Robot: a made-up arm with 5 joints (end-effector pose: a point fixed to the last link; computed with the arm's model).
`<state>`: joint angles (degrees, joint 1 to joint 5).
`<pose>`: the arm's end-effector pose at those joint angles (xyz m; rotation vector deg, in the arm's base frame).
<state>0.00 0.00 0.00 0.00 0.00</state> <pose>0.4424 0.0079 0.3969 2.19 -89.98 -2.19</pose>
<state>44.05 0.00 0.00 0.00 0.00</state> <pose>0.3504 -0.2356 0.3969 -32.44 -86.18 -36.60</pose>
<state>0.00 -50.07 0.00 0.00 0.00</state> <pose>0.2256 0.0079 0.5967 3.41 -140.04 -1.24</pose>
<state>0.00 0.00 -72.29 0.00 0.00</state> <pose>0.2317 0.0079 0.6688 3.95 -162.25 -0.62</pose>
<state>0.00 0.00 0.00 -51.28 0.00</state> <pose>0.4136 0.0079 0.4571 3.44 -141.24 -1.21</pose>
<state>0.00 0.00 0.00 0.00 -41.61</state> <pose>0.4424 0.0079 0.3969 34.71 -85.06 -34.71</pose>
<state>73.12 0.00 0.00 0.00 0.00</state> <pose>0.2038 -0.3297 0.3969 -55.06 -78.15 -58.79</pose>
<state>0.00 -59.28 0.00 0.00 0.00</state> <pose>0.1710 0.0079 0.6092 3.63 -149.24 -1.00</pose>
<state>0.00 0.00 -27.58 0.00 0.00</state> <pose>0.4055 0.0079 0.5309 2.86 -117.55 -1.73</pose>
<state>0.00 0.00 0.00 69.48 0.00</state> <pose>0.3924 0.0079 0.3247 0.50 -20.52 -2.76</pose>
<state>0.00 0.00 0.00 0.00 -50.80</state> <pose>0.4424 0.0079 0.3969 41.81 -82.78 -41.81</pose>
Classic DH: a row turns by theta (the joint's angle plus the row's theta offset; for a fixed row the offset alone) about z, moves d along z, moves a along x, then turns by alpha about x. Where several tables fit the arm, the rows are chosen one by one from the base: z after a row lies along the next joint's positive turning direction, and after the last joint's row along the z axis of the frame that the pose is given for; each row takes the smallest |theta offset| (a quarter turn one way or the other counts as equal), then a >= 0, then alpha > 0; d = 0 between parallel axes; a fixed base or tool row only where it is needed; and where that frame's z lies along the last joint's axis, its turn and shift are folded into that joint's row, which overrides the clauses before.
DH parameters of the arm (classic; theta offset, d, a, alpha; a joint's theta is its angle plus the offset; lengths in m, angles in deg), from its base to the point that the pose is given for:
base (fixed): 0 0 0.0955 180
joint 1: 0 -0.2646 0.0247 90
joint 2: -76.05 0 0.1278 0
joint 3: 73.83 0 0.2145 0
joint 4: -87.78 0.0079 0 90
joint 5: -2.79 -0.0771 0 0

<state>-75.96 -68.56 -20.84 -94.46 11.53</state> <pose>0.0484 -0.1557 0.5478 -51.49 77.46 67.03</pose>
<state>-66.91 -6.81 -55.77 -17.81 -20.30</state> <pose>0.1450 0.1363 0.6615 120.92 -120.92 5.36</pose>
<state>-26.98 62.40 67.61 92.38 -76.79</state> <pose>0.0567 -0.0109 0.1772 -108.23 80.73 -26.39</pose>
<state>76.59 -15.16 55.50 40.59 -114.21</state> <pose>0.1502 -0.1955 0.1838 -4.58 12.44 165.92</pose>
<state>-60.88 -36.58 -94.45 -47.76 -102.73</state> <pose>-0.0323 -0.2133 0.5404 -92.46 11.02 -34.62</pose>
